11 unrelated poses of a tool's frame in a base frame.
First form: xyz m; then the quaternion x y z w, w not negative.
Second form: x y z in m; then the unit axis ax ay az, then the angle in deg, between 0 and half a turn. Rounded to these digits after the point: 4 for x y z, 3 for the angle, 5 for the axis.
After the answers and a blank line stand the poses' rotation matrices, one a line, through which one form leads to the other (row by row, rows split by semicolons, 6 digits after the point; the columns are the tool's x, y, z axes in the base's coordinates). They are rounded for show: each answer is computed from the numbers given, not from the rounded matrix.
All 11 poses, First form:
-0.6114 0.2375 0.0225 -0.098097 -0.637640 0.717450 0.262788
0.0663 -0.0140 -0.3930 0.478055 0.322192 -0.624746 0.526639
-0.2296 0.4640 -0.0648 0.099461 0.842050 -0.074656 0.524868
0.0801 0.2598 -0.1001 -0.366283 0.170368 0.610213 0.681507
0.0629 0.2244 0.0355 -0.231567 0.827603 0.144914 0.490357
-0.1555 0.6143 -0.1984 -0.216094 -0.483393 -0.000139 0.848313
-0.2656 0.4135 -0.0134 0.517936 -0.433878 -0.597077 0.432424
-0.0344 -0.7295 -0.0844 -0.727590 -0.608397 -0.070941 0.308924
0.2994 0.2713 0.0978 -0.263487 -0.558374 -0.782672 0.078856
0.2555 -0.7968 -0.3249 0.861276 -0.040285 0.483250 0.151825
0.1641 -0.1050 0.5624 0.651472 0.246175 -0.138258 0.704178
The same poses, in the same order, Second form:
-0.6114 0.2375 0.0225 -0.10167 -0.66087 0.74358 149.529
0.0663 -0.0140 -0.3930 0.56236 0.37901 -0.73492 116.443
-0.2296 0.4640 -0.0648 0.11685 0.98927 -0.08771 116.681
0.0801 0.2598 -0.1001 -0.50052 0.23280 0.83384 94.077
0.0629 0.2244 0.0355 -0.26570 0.94961 0.16628 121.272
-0.1555 0.6143 -0.1984 -0.40811 -0.91293 -0.00026 63.943
-0.2656 0.4135 -0.0134 0.57442 -0.48119 -0.66219 128.757
-0.0344 -0.7295 -0.0844 -0.76501 -0.63969 -0.07459 144.011
0.2994 0.2713 0.0978 -0.26431 -0.56012 -0.78512 170.954
0.2555 -0.7968 -0.3249 0.87138 -0.04076 0.48892 162.535
0.1641 -0.1050 0.5624 0.91754 0.34671 -0.19472 90.474

-0.842639 -0.251973 -0.475888; 0.502176 -0.048715 -0.863392; 0.194369 -0.966507 0.167584
0.011770 0.966082 -0.257968; -0.349980 -0.237688 -0.906101; -0.936683 0.100948 0.335312
-0.429243 0.245871 0.869079; 0.089133 0.969068 -0.230136; -0.898780 -0.021320 -0.437880
0.197230 -0.956534 -0.214807; 0.706923 -0.013046 0.707170; -0.679235 -0.291327 0.673623
-0.411854 -0.525410 0.744527; -0.241172 0.850753 0.466963; -0.878756 0.012762 -0.477100
0.532663 0.209152 -0.820077; 0.208681 0.906607 0.366765; 0.820197 -0.366496 0.439269
-0.089503 0.066939 -0.993735; -0.965824 -0.249518 0.070181; -0.243257 0.966054 0.086984
0.249642 0.929157 -0.272665; 0.841496 -0.068839 0.535860; 0.479128 -0.363219 -0.799067
-0.848713 0.417685 0.324385; 0.170812 -0.364001 0.915602; 0.500510 0.832492 0.237587
0.529693 -0.216132 0.820190; 0.077346 -0.950653 -0.300462; 0.844655 0.222591 -0.486838
0.840565 0.515469 0.166560; 0.126036 0.112938 -0.985576; -0.526845 0.849433 0.029964

